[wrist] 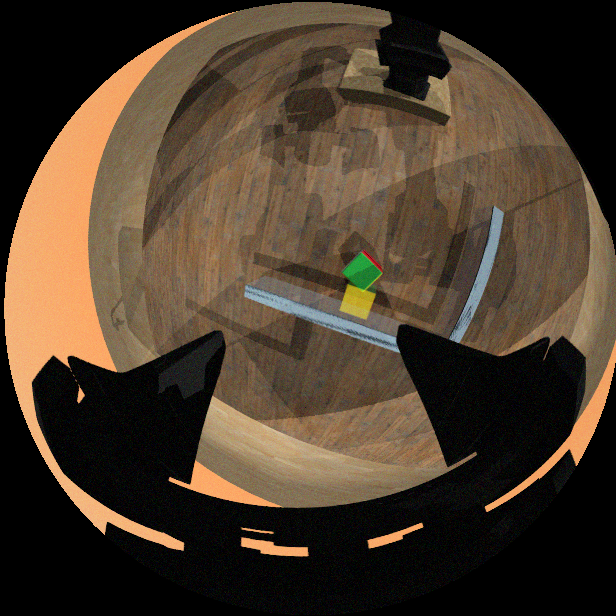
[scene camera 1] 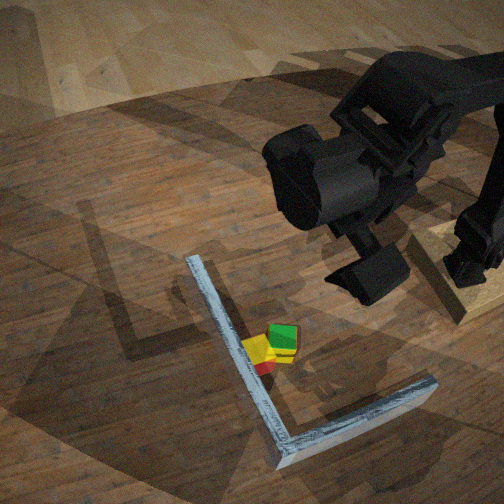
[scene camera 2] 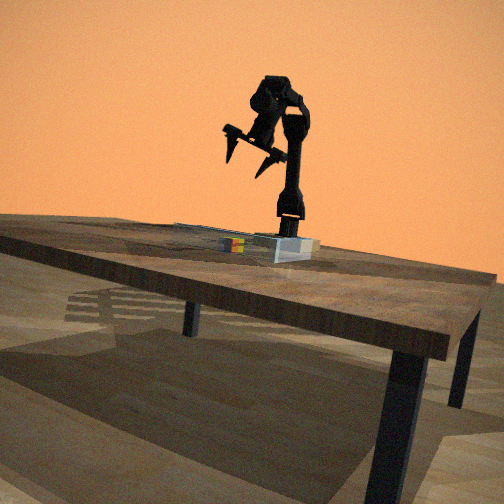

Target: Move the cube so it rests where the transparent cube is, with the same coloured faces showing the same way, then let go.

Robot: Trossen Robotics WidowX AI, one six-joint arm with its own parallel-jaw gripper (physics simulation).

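Two small cubes sit touching on the table inside an L-shaped grey rail (scene camera 1: 262, 380). One shows a green top with yellow and red sides (scene camera 1: 283, 340). The other shows a yellow top with a red side (scene camera 1: 259, 352) and lies against the rail. I cannot tell which is the transparent one. In the wrist view the green-topped cube (wrist: 362, 269) lies just beyond the yellow-topped one (wrist: 358, 302). My gripper (wrist: 312, 385) is open and empty, raised high above the table, with both cubes between its fingertips in the wrist view. It also shows in scene camera 2 (scene camera 2: 250, 152).
The rail's long arm runs from upper left down to a corner (scene camera 1: 281, 447); its short arm runs right (scene camera 1: 365, 418). The arm's base (scene camera 2: 290, 228) stands on a pale plate behind the rail. The table's front edge (scene camera 2: 250, 290) is in scene camera 2.
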